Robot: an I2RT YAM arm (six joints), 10 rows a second.
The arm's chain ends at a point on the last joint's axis. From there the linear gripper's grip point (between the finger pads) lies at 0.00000 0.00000 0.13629 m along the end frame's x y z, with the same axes.
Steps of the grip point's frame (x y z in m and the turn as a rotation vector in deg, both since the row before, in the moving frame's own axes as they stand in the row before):
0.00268 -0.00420 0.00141 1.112 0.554 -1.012
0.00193 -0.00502 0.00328 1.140 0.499 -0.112
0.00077 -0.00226 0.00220 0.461 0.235 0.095
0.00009 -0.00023 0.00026 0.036 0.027 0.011
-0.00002 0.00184 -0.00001 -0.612 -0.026 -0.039
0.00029 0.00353 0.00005 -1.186 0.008 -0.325
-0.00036 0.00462 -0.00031 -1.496 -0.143 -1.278
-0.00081 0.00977 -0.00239 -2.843 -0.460 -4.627
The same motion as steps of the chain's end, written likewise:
0.00139 -0.00154 0.00144 1.112 0.554 -1.012
0.00075 -0.00231 0.00331 1.140 0.499 -0.112
0.00021 -0.00116 0.00221 0.461 0.235 0.095
0.00003 -0.00014 0.00026 0.036 0.027 0.011
0.00004 0.00038 0.00000 -0.612 -0.026 -0.039
0.00026 0.00071 0.00008 -1.186 0.008 -0.325
-0.00006 0.00106 -0.00026 -1.496 -0.143 -1.278
0.00001 0.00297 -0.00222 -2.843 -0.460 -4.627

